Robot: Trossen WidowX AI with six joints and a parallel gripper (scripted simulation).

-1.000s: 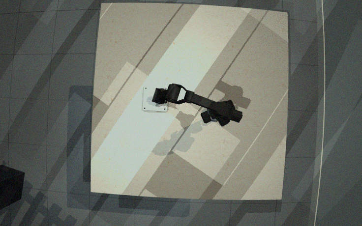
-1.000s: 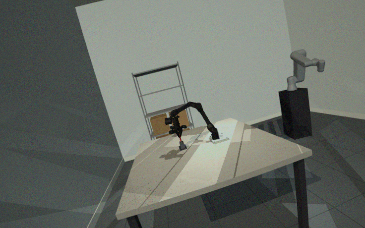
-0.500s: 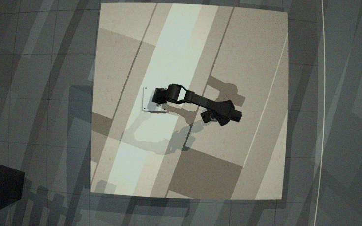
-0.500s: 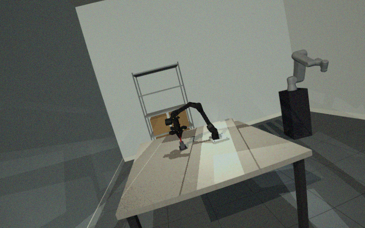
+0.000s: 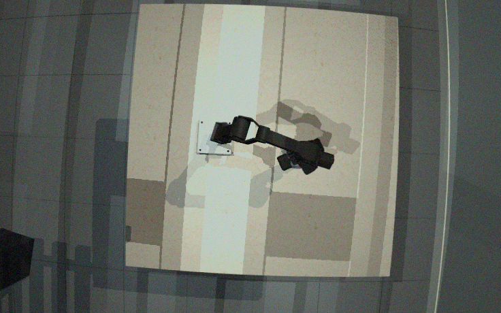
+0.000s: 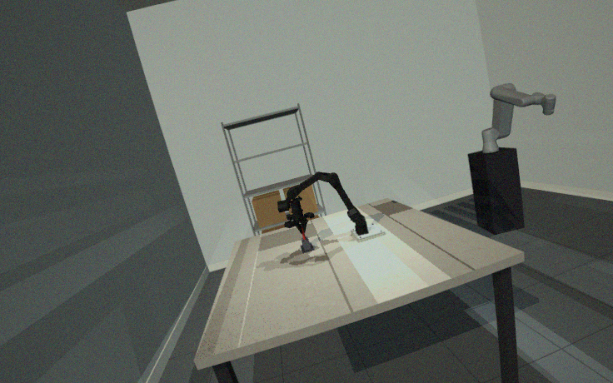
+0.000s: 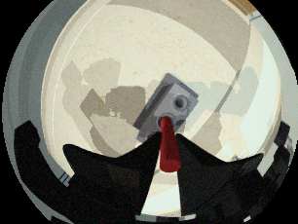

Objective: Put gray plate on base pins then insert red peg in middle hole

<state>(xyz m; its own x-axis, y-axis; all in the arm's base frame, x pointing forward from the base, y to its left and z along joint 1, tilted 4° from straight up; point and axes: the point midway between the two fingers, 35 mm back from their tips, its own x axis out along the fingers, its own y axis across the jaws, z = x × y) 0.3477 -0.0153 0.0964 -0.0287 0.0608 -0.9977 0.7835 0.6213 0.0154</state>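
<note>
Now: gripper tip right at the red peg. Round my gripper tip: dark base: 9 cm below; then gray plate: 5 cm below.
</note>
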